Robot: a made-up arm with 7 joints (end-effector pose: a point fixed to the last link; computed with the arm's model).
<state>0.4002 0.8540 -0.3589 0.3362 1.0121 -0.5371 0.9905</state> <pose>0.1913 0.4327 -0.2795 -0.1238 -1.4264 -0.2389</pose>
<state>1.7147 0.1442 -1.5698 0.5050 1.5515 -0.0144 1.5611</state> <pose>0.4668 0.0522 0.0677 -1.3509 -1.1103 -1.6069</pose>
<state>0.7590 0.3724 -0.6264 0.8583 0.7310 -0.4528 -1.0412</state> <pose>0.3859 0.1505 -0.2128 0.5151 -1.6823 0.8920</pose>
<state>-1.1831 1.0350 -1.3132 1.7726 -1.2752 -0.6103 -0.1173</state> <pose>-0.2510 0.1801 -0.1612 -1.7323 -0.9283 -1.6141</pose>
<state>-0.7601 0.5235 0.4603 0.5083 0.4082 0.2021 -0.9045</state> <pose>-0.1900 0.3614 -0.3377 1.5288 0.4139 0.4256</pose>
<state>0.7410 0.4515 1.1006 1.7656 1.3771 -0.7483 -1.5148</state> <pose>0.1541 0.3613 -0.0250 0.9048 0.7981 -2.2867</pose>
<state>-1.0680 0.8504 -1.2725 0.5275 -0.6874 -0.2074 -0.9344</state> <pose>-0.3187 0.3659 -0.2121 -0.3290 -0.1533 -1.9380</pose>
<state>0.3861 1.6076 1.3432 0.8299 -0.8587 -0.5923 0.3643</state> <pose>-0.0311 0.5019 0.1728 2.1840 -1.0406 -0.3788</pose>
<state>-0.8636 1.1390 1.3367 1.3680 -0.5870 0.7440 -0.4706</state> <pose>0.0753 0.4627 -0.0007 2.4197 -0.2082 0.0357</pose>
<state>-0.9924 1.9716 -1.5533 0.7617 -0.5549 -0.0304 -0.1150</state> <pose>0.0255 0.5432 0.0135 -0.2784 1.6747 -2.3180</pose>
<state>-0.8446 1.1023 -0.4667 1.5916 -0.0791 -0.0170 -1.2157</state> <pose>-0.0261 0.2834 -0.2833 1.0143 -1.1149 -0.8215</pose>
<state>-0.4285 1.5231 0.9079 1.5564 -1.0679 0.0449 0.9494</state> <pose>0.1877 0.3719 0.0884 1.6044 0.0782 -1.2397</pose>
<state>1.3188 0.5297 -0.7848 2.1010 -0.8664 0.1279 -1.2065</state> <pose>0.2323 0.0567 0.0775 -0.7706 2.1583 -0.3994</pose>
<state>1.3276 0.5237 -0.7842 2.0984 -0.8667 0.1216 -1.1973</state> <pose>0.2319 0.0556 0.0797 -0.7643 2.1554 -0.3925</pose>
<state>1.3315 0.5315 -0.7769 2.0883 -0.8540 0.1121 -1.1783</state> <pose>0.2338 0.0584 0.0819 -0.7811 2.1650 -0.3661</pose>
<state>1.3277 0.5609 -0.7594 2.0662 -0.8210 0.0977 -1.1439</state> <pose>0.2390 0.0674 0.0839 -0.8340 2.1935 -0.3100</pose>
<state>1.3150 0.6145 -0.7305 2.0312 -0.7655 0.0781 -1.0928</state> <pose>0.2469 0.0841 0.0857 -0.9259 2.2409 -0.2232</pose>
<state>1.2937 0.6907 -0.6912 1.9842 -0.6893 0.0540 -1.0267</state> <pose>0.2558 0.1089 0.0870 -1.0529 2.3021 -0.1123</pose>
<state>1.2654 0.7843 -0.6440 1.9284 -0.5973 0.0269 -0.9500</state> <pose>0.2629 0.1408 0.0882 -1.2040 2.3689 0.0104</pose>
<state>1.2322 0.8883 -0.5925 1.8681 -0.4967 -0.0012 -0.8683</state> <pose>0.2656 0.1774 0.0896 -1.3659 2.4327 0.1311</pose>
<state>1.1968 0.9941 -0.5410 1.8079 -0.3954 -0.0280 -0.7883</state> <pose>0.2628 0.2148 0.0918 -1.5239 2.4875 0.2369</pose>
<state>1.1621 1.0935 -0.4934 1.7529 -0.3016 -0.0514 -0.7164</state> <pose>0.2551 0.2490 0.0951 -1.6652 2.5292 0.3199</pose>
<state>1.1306 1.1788 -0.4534 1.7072 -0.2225 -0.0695 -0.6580</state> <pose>0.2450 0.2769 0.0990 -1.7811 2.5573 0.3785</pose>
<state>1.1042 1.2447 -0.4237 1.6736 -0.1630 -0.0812 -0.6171</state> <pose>0.2353 0.2969 0.1026 1.7916 -2.4691 -0.3983</pose>
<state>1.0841 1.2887 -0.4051 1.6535 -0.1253 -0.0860 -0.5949</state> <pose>0.2281 0.3091 0.1050 1.7982 -2.4112 -0.4060</pose>
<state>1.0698 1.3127 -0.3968 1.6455 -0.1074 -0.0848 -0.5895</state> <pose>0.2244 0.3148 0.1055 1.8047 -2.3802 -0.4076</pose>
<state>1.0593 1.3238 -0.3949 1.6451 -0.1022 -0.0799 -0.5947</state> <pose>0.2231 0.3166 0.1047 1.8115 -2.3655 -0.4060</pose>
